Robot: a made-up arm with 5 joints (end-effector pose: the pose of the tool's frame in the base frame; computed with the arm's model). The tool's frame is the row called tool. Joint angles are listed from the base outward.
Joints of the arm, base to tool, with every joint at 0 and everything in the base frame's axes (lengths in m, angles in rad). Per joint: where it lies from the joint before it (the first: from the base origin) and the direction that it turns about. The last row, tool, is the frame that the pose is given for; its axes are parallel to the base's.
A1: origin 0 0 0.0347 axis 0 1 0
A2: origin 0.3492 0.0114 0.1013 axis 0 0 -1
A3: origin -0.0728 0.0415 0.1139 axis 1 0 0
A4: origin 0.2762 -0.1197 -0.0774 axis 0 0 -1
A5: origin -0.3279 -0.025 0.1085 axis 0 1 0
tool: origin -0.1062 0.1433 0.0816
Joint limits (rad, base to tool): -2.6..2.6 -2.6..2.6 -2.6..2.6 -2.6..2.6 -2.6..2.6
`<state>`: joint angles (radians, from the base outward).
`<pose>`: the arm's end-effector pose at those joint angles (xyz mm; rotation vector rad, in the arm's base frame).
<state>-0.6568 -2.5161 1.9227 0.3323 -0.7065</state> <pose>207.4 -77.7 624.9 0.2930 1.0266 1.1178</pose>
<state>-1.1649 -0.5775 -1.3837 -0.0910 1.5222</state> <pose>-163.3 126.9 327.9 -0.8449 -0.0481 -1.1970</pose>
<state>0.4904 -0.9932 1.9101 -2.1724 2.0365</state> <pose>287.7 240.0 -290.9 0.2055 -0.3590 2.2131</pose>
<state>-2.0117 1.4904 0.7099 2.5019 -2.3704</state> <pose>-310.0 -501.7 414.1 0.3781 0.5589 -2.3042</pose>
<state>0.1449 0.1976 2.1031 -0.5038 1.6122</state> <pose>285.4 18.0 26.2 1.3176 0.4444 1.4298</pose>
